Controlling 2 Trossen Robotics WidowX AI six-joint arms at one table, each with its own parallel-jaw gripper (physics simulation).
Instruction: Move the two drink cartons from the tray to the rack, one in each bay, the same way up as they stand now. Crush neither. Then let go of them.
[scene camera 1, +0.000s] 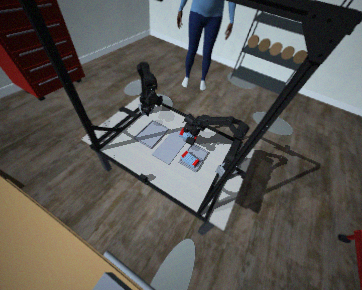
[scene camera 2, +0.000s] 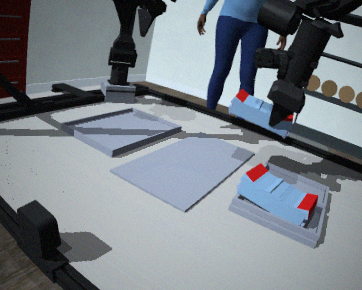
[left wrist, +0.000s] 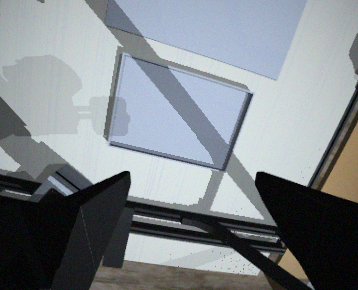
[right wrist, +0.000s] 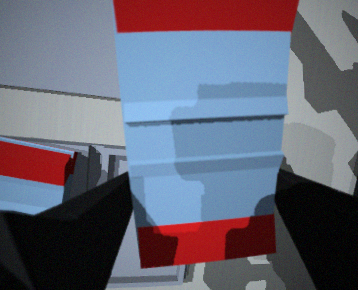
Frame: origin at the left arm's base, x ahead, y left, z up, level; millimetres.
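Seen in the pictures: left gripper, fingertip midpoint: (scene camera 1: 150, 112) (scene camera 2: 134, 34) (left wrist: 193, 177); right gripper, fingertip midpoint: (scene camera 1: 191, 136) (scene camera 2: 273, 117) (right wrist: 202, 178); left arm's base, origin of the base link: (scene camera 2: 118, 83).
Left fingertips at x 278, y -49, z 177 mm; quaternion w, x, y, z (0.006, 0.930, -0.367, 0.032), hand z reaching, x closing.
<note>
Offsets run from my left fingertips to a thing's top centre. Level surfaces: height alone.
One light-blue carton with red ends @[dy +166, dx +380, dz -181 mm] (scene camera 1: 189, 159) (scene camera 2: 272, 192) (right wrist: 30, 195) lies in the near bay of the grey rack @[dy +222, dx +360, dz -213 mm] (scene camera 2: 272, 225) (right wrist: 150, 278); the far bay shows bare in scene camera 2. The other carton @[dy +216, dx +235, dz -68 mm] (scene camera 1: 187, 134) (scene camera 2: 254, 108) (right wrist: 205, 140) is held in the air, above and behind the rack in scene camera 2. My right gripper (scene camera 2: 276, 119) (right wrist: 202, 178) is shut on its sides, with its stepped face towards the wrist camera. My left gripper (scene camera 1: 146, 113) (left wrist: 193, 177) is open and empty, high beyond the grey tray @[dy +3, dx +14, dz -217 mm] (scene camera 1: 152, 134) (scene camera 2: 117, 127) (left wrist: 150, 115). The tray holds no carton.
A flat grey mat @[dz -229 mm] (scene camera 1: 170, 148) (scene camera 2: 182, 170) (left wrist: 210, 30) lies between tray and rack. Black frame rails edge the table, with posts rising at its corners. A black block (scene camera 2: 37, 227) stands on the near rail. A person (scene camera 1: 202, 40) stands behind the table.
</note>
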